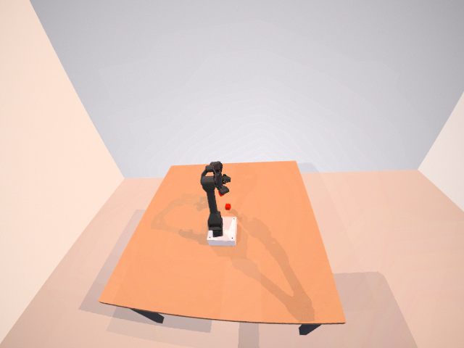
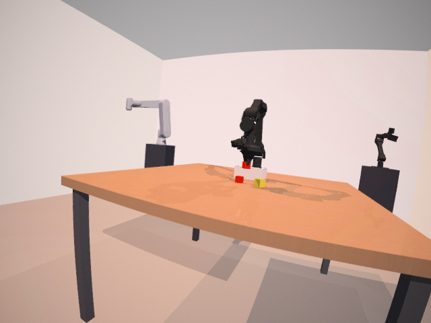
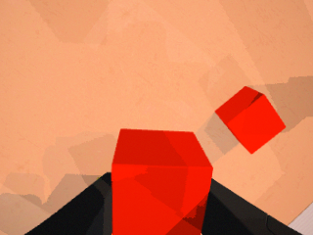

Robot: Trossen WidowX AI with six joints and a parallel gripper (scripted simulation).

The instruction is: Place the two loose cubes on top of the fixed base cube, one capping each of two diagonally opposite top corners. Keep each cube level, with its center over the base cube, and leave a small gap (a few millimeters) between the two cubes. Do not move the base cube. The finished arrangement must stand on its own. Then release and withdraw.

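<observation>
Now: the yellow cube 10 mm behind my gripper tip, 80 mm to the left of it and 80 mm below it. Also, from my gripper tip: red cube: right at my gripper tip.
</observation>
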